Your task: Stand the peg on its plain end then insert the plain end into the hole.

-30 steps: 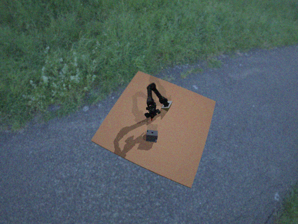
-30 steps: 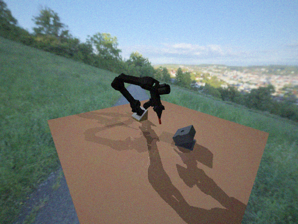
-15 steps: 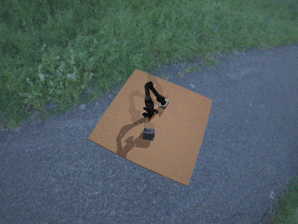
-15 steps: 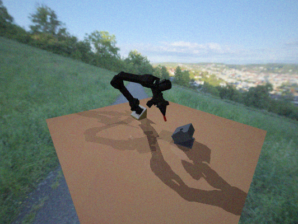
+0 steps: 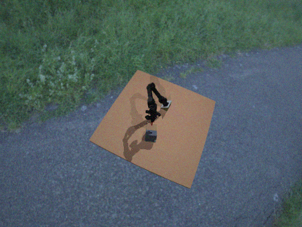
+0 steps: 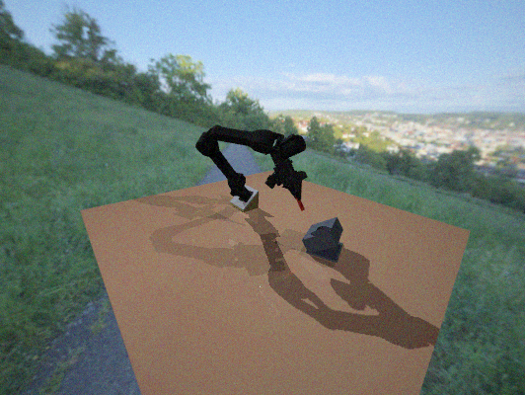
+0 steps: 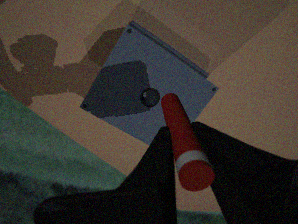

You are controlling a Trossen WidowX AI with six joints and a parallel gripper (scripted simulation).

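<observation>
My gripper tip is now 120 mm above the dark sloped panel, 100 mm short of it and 40 mm to the right of it. Also, from my gripper tip: red peg: 10 mm behind, 10 mm above.
</observation>
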